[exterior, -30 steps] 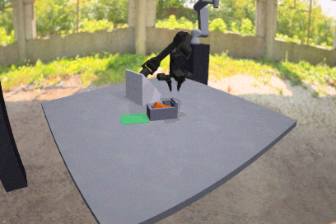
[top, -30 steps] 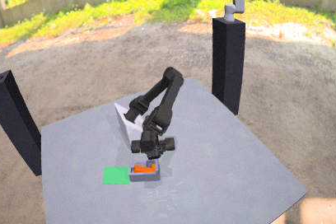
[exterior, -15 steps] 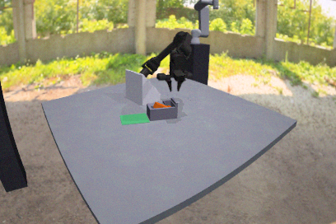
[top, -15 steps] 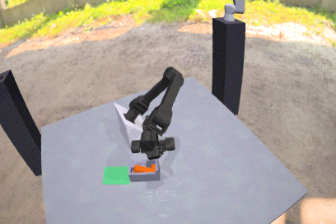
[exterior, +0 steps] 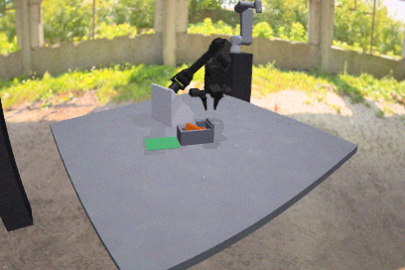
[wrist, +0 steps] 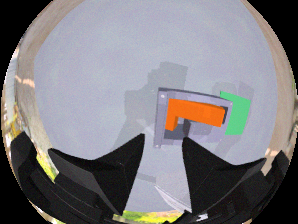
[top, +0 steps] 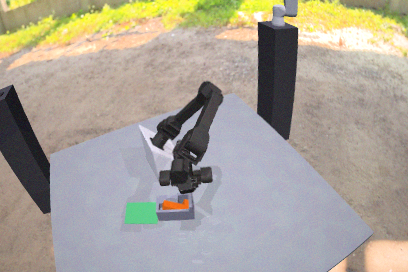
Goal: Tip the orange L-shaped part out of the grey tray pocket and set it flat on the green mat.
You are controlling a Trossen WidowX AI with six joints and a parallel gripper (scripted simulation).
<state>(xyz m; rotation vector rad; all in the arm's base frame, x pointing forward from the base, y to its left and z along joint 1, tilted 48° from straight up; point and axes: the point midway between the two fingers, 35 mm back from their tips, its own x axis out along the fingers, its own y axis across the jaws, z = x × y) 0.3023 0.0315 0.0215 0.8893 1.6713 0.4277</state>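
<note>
The orange L-shaped part lies 10 cm below my gripper tip, 4 cm to the right of it and 2 cm behind it. Also, from my gripper tip: green mat 21 cm to the right, 16 cm below, 8 cm behind.
</note>
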